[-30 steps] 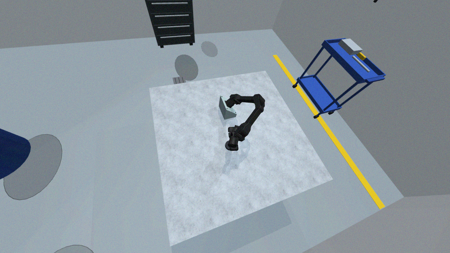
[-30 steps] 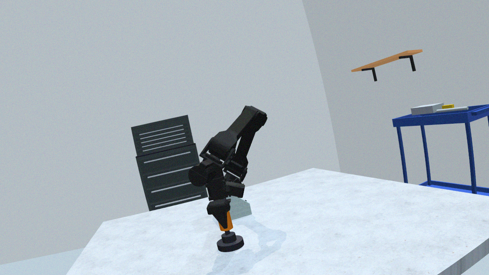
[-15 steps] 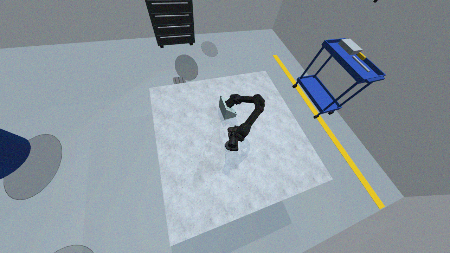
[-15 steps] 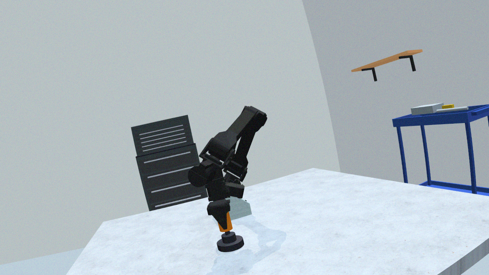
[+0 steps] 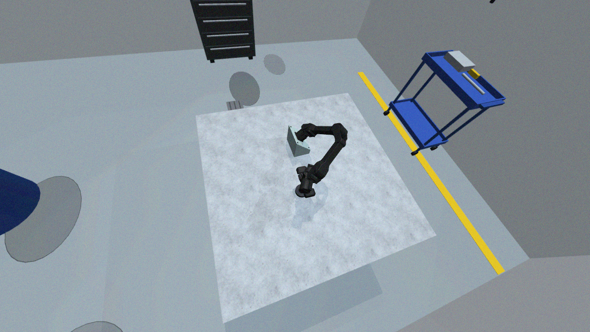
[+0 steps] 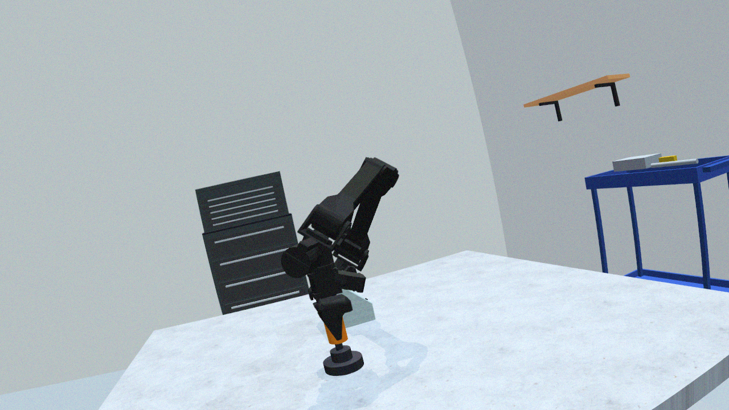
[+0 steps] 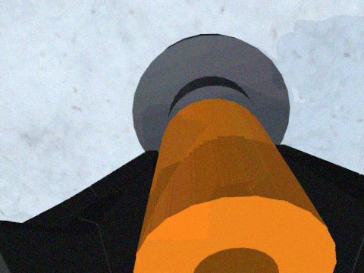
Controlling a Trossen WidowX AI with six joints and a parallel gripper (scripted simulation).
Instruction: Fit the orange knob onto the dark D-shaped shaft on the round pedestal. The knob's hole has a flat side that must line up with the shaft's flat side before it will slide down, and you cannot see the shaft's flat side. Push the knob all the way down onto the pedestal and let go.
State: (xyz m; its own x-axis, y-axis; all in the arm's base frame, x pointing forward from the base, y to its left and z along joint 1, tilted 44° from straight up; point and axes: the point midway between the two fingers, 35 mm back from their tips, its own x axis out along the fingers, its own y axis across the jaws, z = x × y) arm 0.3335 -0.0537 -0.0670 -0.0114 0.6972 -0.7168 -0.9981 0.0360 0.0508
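Now: the orange knob 2 cm above my gripper tip. The rest, counted from my gripper tip: dark round pedestal (4 cm below).
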